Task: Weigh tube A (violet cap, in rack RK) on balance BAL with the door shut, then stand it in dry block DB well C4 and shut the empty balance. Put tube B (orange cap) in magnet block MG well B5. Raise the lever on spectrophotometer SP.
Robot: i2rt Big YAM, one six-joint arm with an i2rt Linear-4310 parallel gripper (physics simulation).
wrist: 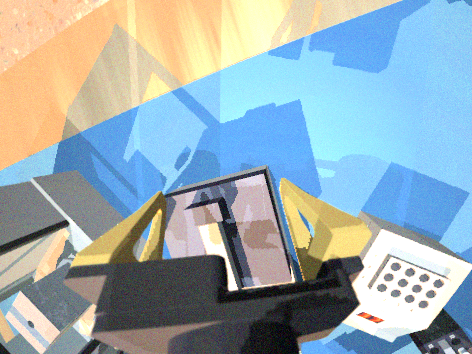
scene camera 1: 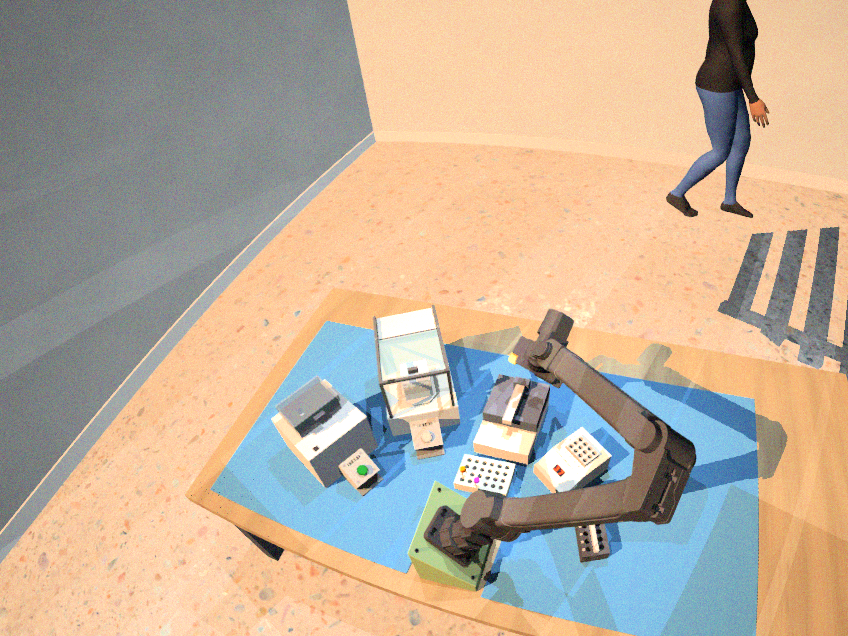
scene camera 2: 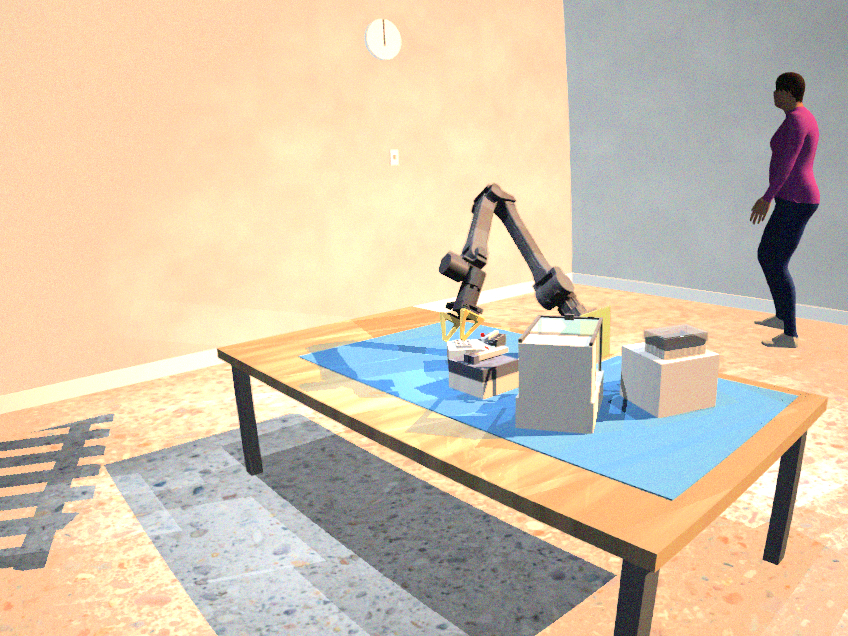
Scene:
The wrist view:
my gripper
glass-box balance
lever device

